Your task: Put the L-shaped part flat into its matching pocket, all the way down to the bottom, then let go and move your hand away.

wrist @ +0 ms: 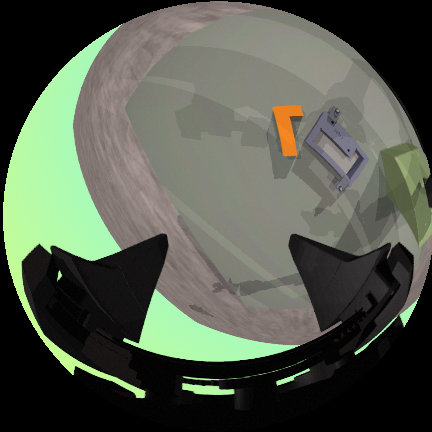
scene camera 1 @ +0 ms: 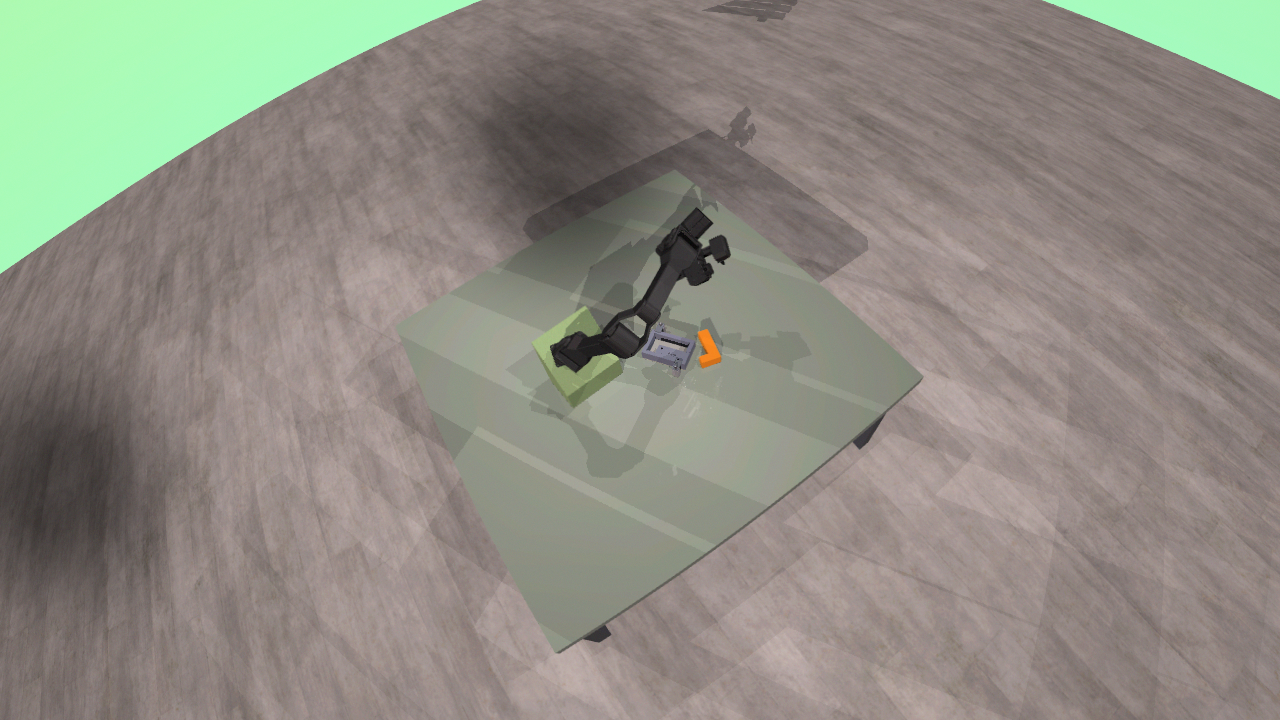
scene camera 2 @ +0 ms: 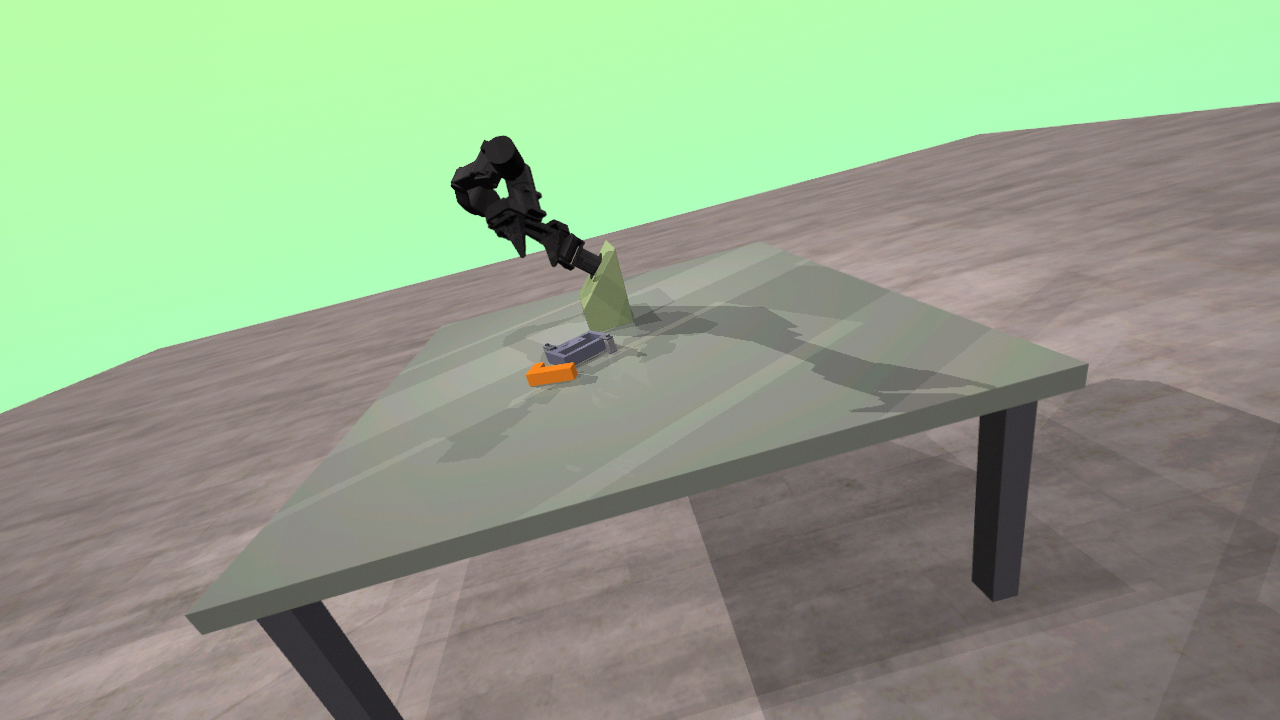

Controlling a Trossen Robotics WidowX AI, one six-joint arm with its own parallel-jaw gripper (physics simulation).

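Where they show: gripper, fingertip midpoint: (wrist: 231, 241) (scene camera 2: 539, 261); arm's base, link origin: (scene camera 1: 563, 353) (scene camera 2: 596, 266).
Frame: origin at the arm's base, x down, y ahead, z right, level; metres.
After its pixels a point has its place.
Note:
The orange L-shaped part (scene camera 1: 710, 355) {x 0.125, y 0.384, z 0.156 m} (scene camera 2: 552, 375) {x 0.137, y 0.419, z 0.114 m} (wrist: 286, 132) {x 0.126, y 0.402, z 0.113 m} lies flat on the table beside the grey-purple pocket frame (scene camera 1: 687, 351) {x 0.120, y 0.332, z 0.110 m} (scene camera 2: 581, 351) {x 0.125, y 0.340, z 0.050 m} (wrist: 342, 142) {x 0.119, y 0.283, z 0.075 m}, outside it. A narrow gap separates them in the wrist view, and the part's long leg is turned at an angle to the frame's sides. The frame is open on top, with a raised block along one side of its opening and small fittings at two corners. My gripper (wrist: 231, 241) {x -0.119, y 0.449, z 0.054 m} is open, with its fingers wide apart and nothing between them. It is raised high above the table, away from the part and the frame.
The arm's green wedge-shaped base block (scene camera 1: 591, 387) {x 0.119, y 0.030, z 0.069 m} (scene camera 2: 607, 302) {x 0.080, y 0.126, z -0.017 m} (wrist: 400, 172) stands on the table (scene camera 1: 617, 528) {x 0.155, y -0.092, z 0.474 m} (scene camera 2: 716, 429) {x 0.155, y 0.746, z -0.204 m} (wrist: 215, 165) {x 0.155, y 0.609, z 0.087 m}, on the far side of the frame from the part. Shadows of the arm fall across the table.

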